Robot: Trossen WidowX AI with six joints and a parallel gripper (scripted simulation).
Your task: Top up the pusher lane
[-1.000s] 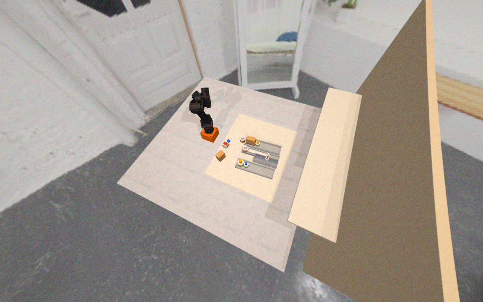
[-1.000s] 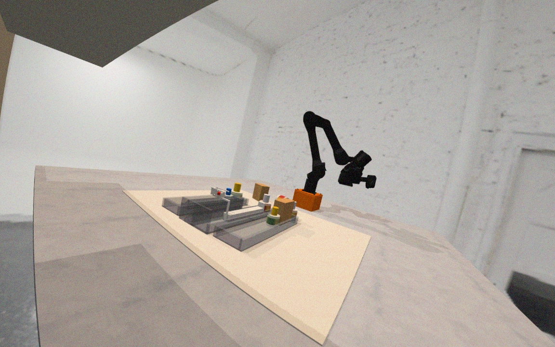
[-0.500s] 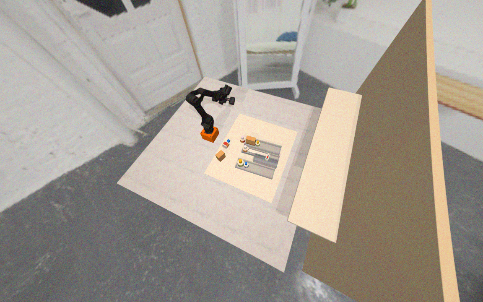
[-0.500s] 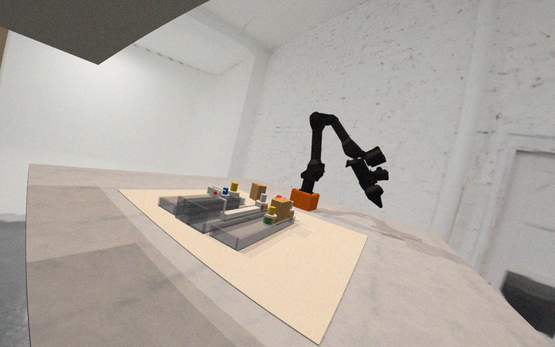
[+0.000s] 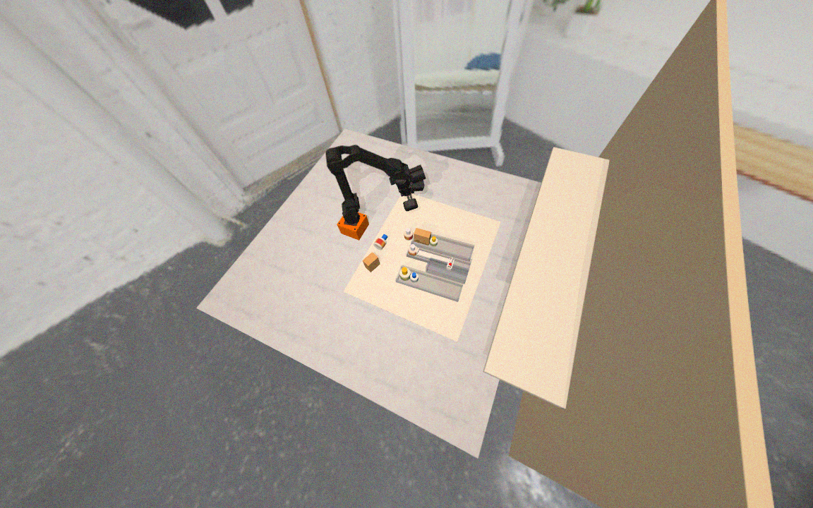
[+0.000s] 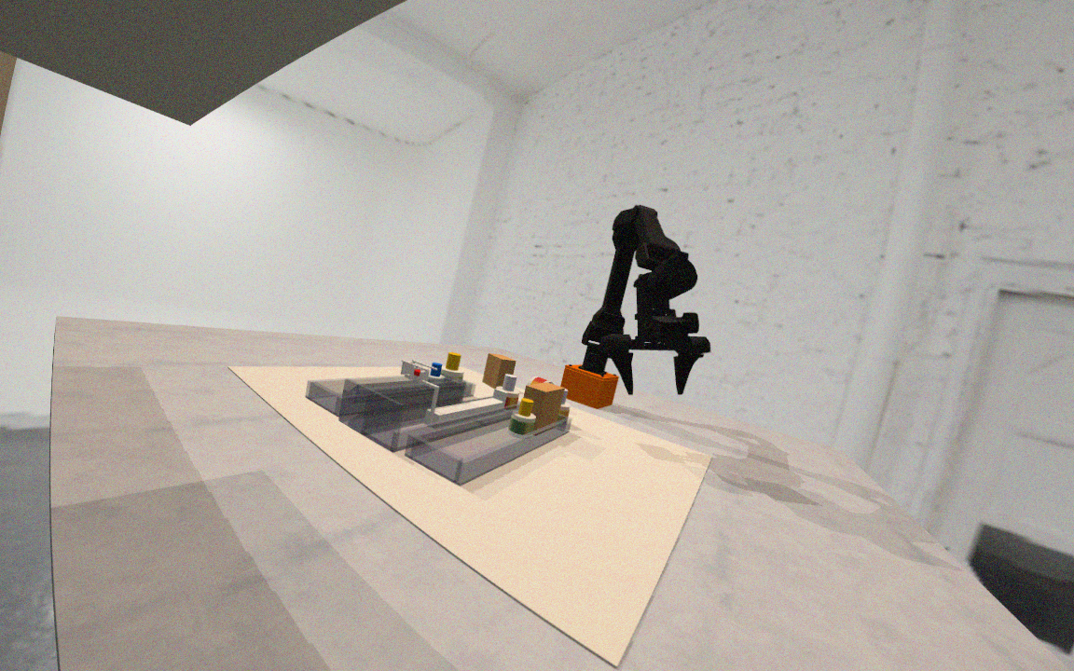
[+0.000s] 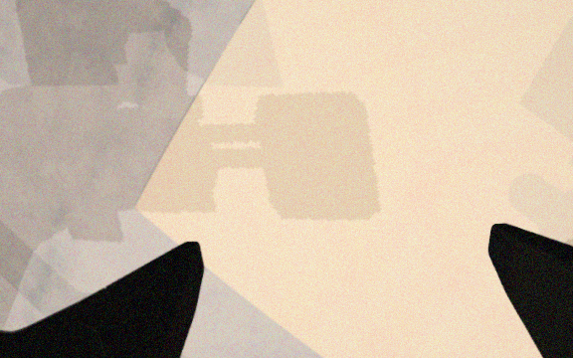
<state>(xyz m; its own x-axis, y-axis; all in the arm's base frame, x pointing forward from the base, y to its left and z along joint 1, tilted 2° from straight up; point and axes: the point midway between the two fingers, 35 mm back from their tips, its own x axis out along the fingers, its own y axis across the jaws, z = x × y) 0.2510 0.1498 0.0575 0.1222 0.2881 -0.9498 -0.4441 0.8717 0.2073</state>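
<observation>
Now: the brown box 90 mm ahead of my gripper tip, 170 mm to the right of it and 60 mm below it. The rest, counted from my gripper tip: sprung lane (210 mm ahead, 290 mm to the right, 80 mm below).
</observation>
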